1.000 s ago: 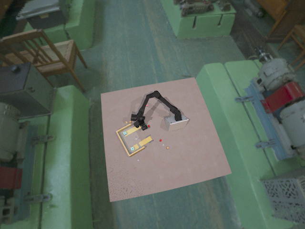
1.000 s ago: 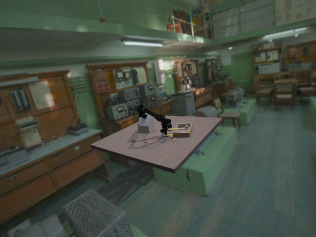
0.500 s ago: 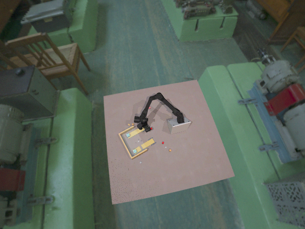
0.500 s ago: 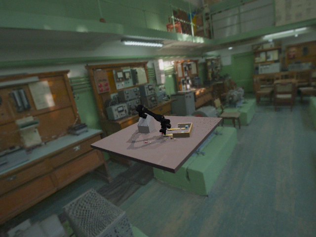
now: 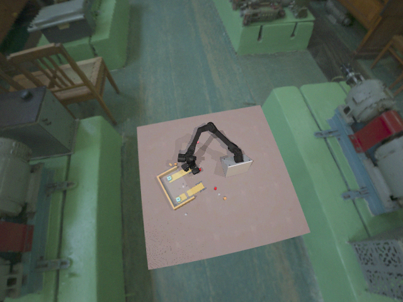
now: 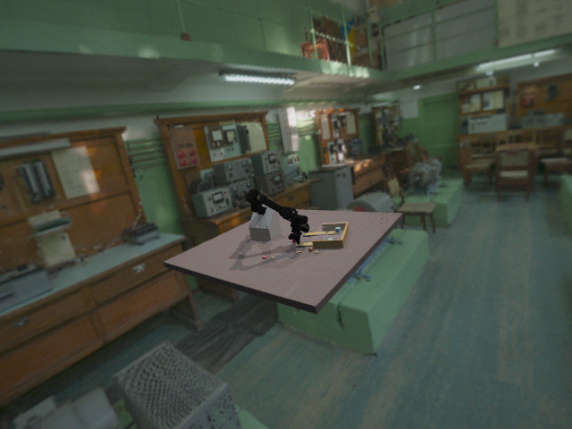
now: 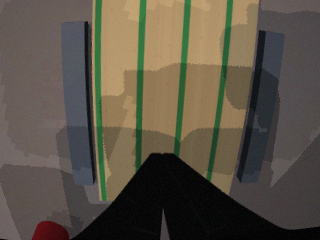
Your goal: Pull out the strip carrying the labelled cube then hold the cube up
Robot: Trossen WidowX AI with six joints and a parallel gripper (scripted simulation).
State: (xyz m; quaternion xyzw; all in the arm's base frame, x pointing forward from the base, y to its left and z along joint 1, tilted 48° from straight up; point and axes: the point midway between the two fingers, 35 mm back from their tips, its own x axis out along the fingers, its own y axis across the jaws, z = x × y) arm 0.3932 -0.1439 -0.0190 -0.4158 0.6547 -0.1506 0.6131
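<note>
The tan strip is 10 cm ahead of my gripper tip and 4 cm to the left of it. Also, from my gripper tip: pink piece (25 cm to the right, 8 cm behind).
</note>
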